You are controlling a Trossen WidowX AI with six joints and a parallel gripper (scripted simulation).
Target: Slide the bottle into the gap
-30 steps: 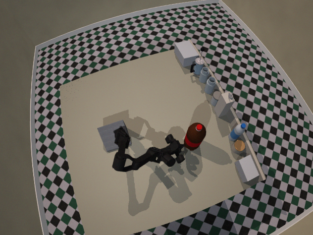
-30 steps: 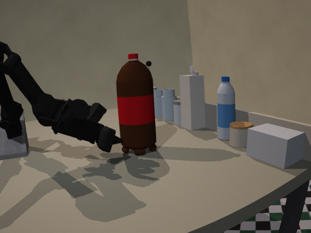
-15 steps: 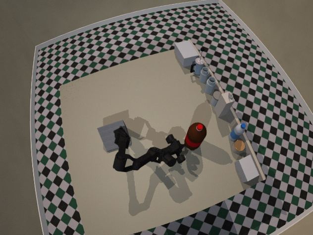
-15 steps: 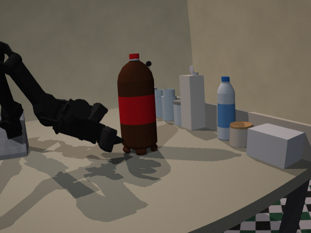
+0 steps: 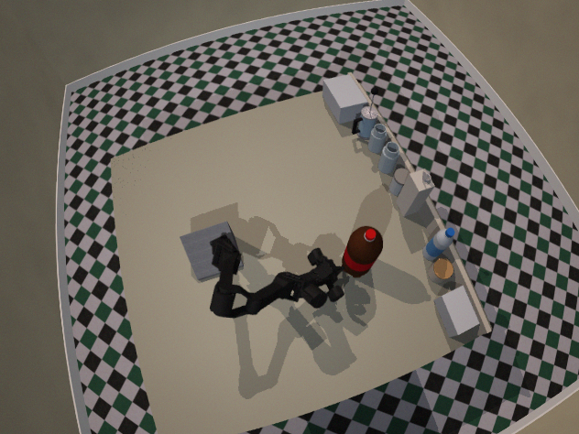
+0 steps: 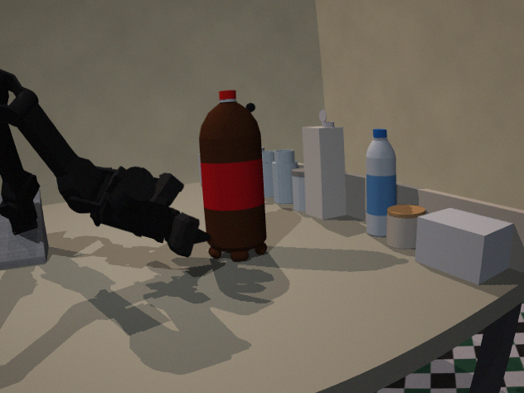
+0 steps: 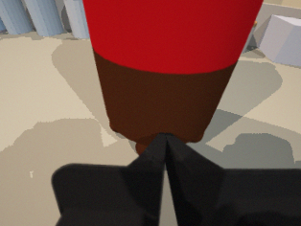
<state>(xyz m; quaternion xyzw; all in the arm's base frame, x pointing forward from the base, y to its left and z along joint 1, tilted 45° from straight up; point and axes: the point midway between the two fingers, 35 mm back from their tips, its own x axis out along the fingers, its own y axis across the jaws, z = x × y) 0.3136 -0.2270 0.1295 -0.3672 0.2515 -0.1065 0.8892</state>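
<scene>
The brown cola bottle lies 90 mm ahead of my hand and 90 mm above it. Round my hand: blue-capped water bottle: 370 mm ahead, 100 mm to the right, 50 mm above; french press: 500 mm to the left, 430 mm ahead, 80 mm above; cork-lidded jar: 350 mm ahead, 190 mm to the right, 20 mm below.
</scene>
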